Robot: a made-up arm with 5 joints. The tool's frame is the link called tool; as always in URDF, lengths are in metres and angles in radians.
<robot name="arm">
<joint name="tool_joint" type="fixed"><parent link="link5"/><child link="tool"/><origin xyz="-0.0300 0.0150 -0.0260" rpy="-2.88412 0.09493 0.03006"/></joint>
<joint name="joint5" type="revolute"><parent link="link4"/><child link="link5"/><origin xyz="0.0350 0.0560 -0.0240" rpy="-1.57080 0.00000 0.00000"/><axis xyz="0 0 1"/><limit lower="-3.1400" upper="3.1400"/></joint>
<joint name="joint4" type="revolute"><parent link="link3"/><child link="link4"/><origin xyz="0.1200 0.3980 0.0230" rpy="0.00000 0.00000 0.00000"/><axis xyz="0 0 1"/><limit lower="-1.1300" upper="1.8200"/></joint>
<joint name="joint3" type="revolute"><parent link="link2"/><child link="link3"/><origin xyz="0.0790 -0.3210 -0.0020" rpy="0.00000 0.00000 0.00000"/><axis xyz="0 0 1"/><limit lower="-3.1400" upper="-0.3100"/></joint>
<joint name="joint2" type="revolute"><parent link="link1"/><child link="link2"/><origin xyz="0.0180 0.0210 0.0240" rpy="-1.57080 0.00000 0.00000"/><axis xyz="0 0 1"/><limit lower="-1.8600" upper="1.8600"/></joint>
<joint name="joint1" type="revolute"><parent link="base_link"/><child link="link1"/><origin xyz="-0.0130 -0.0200 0.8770" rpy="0.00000 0.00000 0.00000"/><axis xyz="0 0 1"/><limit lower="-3.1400" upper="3.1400"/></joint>
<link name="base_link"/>
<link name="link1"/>
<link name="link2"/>
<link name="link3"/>
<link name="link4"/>
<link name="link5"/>
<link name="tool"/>
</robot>
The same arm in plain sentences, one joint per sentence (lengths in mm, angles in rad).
The arm has five revolute joints in a row. What follows holds with every joint at zero, and every direction is one of the base frame's. Joint 1 sits 13 mm along -x and 20 mm along -y and 877 mm along +z from the base frame's origin and turns about +z, from -3.14 to 3.14 rad. Joint 2 sits 18 mm along +x and 21 mm along +y and 24 mm along +z from joint 1 and turns about +y, from -1.86 to 1.86 rad. Joint 3 sits 79 mm along +x and 2 mm along -y and 321 mm along +z from joint 2 and turns about +y, from -3.14 to -0.31 rad. Joint 4 sits 120 mm along +x and 23 mm along +y and 398 mm along -z from joint 3 and turns about +y, from -1.13 to 1.82 rad. Joint 5 sits 35 mm along +x and 24 mm along -y and 56 mm along -z from joint 4 and turns about -z, from -3.14 to 3.14 rad. The tool frame, which is the frame that the pose is given for, sits 30 mm along -x and 15 mm along -y and 26 mm along +z from joint 5; its axes are the base frame's turned by roll 0.2575, pitch -0.0949 and yaw -0.0301 rad (as in URDF: about the fixed x, then y, then z).
